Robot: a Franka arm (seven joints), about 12 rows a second.
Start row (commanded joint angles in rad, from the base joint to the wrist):
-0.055, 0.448, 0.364, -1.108, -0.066, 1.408, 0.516
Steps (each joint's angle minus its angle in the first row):
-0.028, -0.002, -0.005, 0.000, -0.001, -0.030, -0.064
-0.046, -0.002, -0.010, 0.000, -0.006, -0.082, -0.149
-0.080, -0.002, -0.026, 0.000, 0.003, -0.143, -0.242
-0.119, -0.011, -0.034, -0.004, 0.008, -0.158, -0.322
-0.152, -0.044, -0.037, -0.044, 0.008, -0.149, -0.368
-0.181, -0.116, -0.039, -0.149, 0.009, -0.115, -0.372
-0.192, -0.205, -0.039, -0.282, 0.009, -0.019, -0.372
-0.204, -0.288, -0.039, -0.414, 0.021, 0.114, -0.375
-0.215, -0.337, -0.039, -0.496, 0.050, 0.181, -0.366
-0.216, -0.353, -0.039, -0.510, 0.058, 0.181, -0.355
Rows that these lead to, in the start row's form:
-0.083, 0.446, 0.359, -1.108, -0.067, 1.378, 0.452
-0.101, 0.446, 0.354, -1.108, -0.072, 1.326, 0.367
-0.135, 0.446, 0.338, -1.108, -0.063, 1.265, 0.274
-0.174, 0.437, 0.330, -1.112, -0.058, 1.250, 0.194
-0.207, 0.404, 0.327, -1.152, -0.058, 1.259, 0.148
-0.236, 0.332, 0.325, -1.257, -0.057, 1.293, 0.144
-0.247, 0.243, 0.325, -1.390, -0.057, 1.389, 0.144
-0.259, 0.160, 0.325, -1.522, -0.045, 1.522, 0.141
-0.270, 0.111, 0.325, -1.604, -0.016, 1.589, 0.150
-0.271, 0.095, 0.325, -1.618, -0.008, 1.589, 0.161

